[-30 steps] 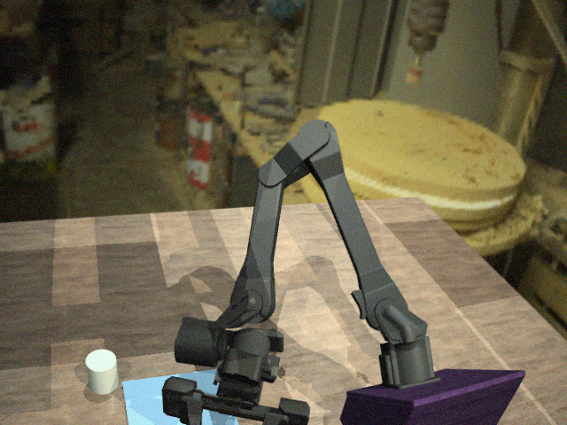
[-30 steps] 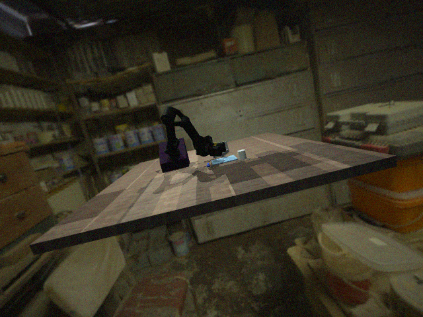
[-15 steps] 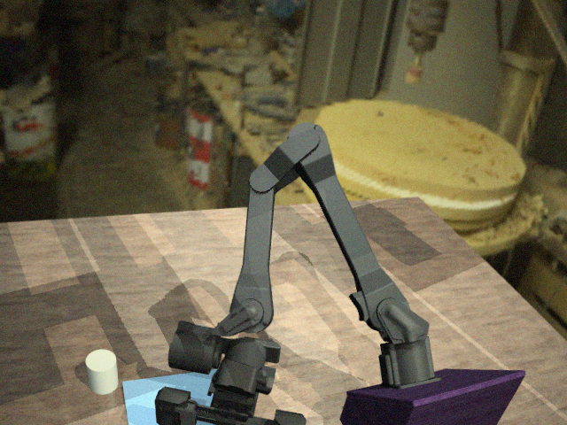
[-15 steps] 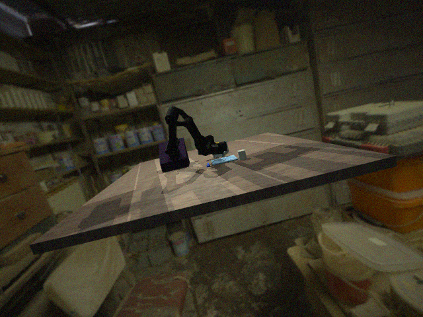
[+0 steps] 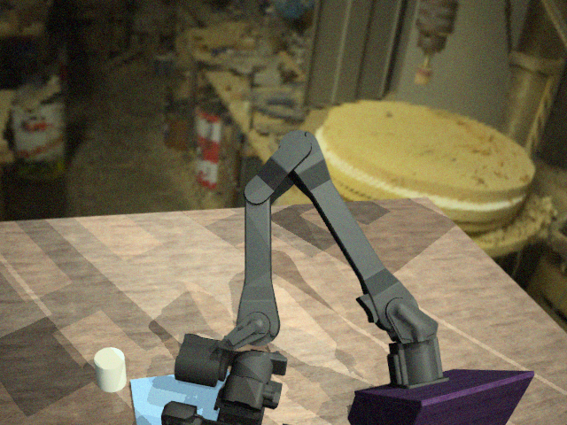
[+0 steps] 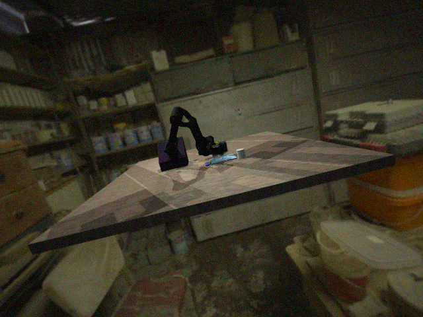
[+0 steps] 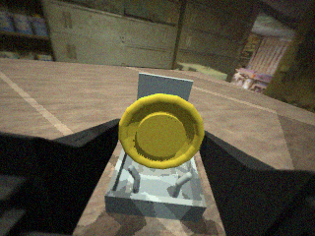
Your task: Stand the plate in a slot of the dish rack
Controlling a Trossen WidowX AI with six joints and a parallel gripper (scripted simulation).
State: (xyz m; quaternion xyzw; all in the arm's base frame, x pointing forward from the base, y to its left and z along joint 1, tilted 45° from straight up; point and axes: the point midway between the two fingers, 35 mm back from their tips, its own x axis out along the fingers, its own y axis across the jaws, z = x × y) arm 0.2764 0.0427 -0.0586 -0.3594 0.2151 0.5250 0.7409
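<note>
My gripper tip is now 10 mm to the left of the yellow plate. Round my gripper tip: blue spoon: 220 mm to the right, 70 mm behind, 50 mm below; then pale cup: 240 mm to the right, 130 mm ahead, 30 mm below; then grey dish rack: 30 mm below, 20 mm to the left, 10 mm ahead.
</note>
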